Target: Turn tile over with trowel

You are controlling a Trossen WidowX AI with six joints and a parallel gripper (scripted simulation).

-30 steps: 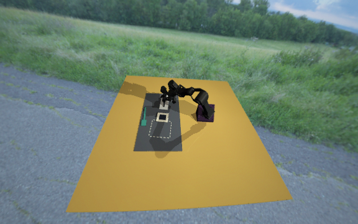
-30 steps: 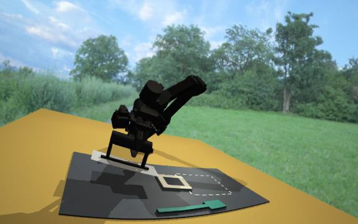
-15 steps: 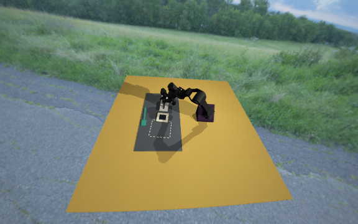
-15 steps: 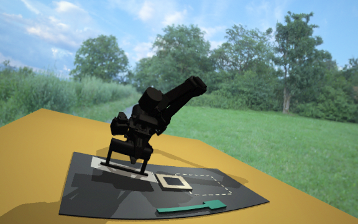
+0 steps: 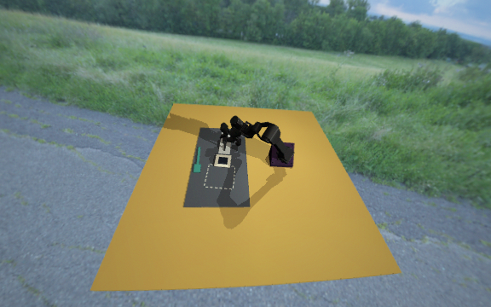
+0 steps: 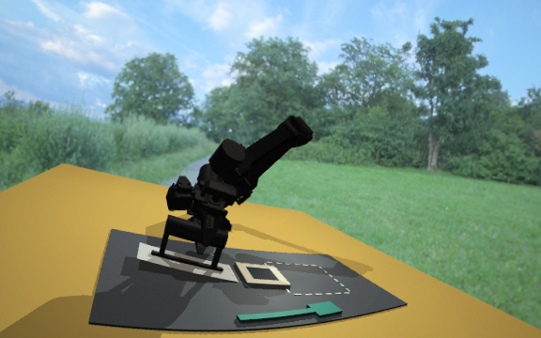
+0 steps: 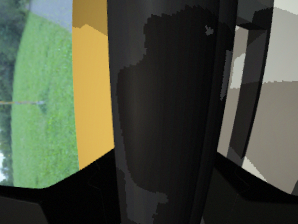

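My gripper tip is 150 mm to the right of the tile, 50 mm above it and 20 mm past it. The rest, counted from my gripper tip: dark mat (140 mm to the left, 80 mm below); green trowel (160 mm to the left, 130 mm ahead, 50 mm below).
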